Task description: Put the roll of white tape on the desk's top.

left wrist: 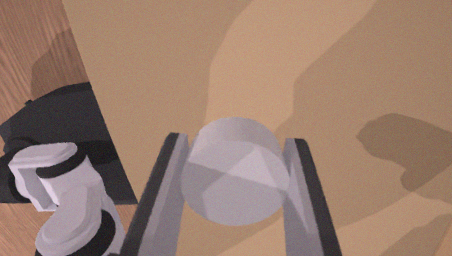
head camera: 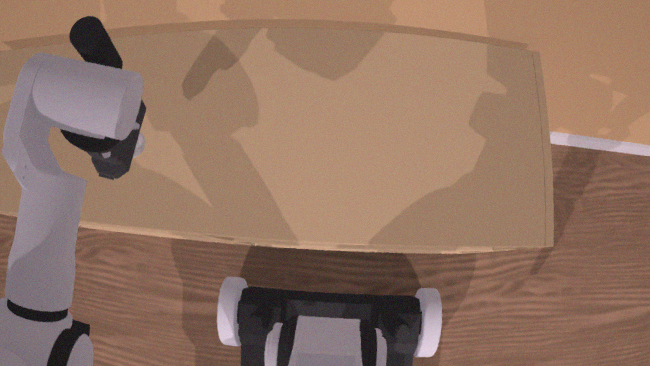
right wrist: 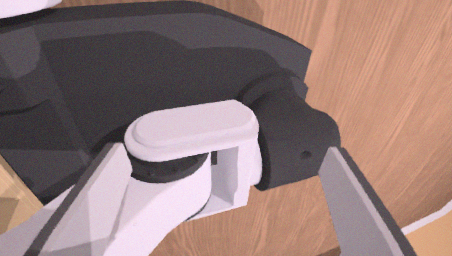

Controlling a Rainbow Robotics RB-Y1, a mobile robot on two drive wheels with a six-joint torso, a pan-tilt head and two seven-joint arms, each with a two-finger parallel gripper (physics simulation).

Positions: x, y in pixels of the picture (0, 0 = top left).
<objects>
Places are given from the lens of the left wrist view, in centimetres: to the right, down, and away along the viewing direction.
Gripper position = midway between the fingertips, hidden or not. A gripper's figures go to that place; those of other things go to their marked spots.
my left gripper point(left wrist: 235, 149): 0, 1, 11
roll of white tape point(left wrist: 234, 174): 0, 2, 9
</objects>
